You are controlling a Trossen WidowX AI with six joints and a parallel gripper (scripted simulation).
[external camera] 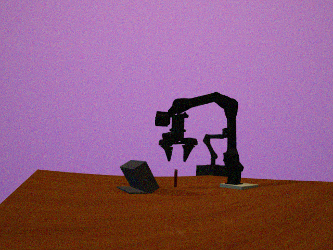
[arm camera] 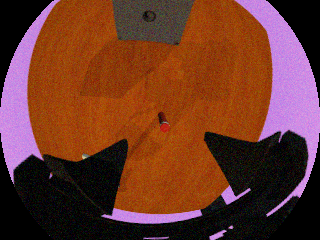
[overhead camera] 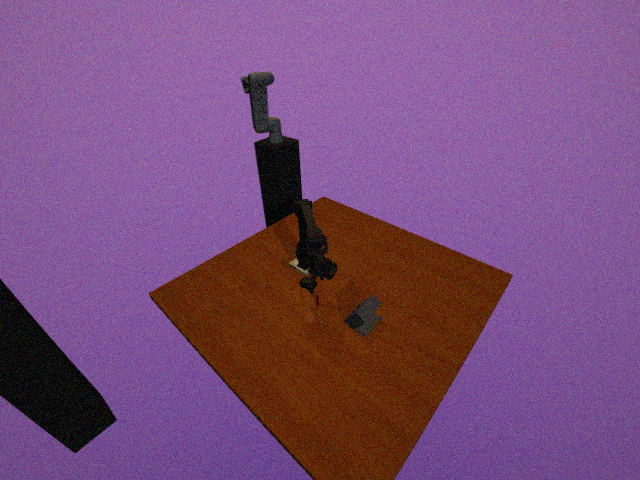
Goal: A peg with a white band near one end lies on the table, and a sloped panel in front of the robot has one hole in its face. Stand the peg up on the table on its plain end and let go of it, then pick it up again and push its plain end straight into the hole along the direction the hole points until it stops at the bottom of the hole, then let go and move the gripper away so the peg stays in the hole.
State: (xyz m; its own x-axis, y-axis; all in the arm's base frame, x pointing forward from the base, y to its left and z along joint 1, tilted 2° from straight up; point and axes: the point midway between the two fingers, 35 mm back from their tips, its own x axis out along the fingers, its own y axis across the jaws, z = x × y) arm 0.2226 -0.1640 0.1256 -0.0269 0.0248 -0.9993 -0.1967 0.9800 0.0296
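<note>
The red peg lies 60 mm below my gripper tip. The rest, counted from my gripper tip: sloped grey panel: 210 mm ahead, 50 mm to the left, 60 mm below.
</note>
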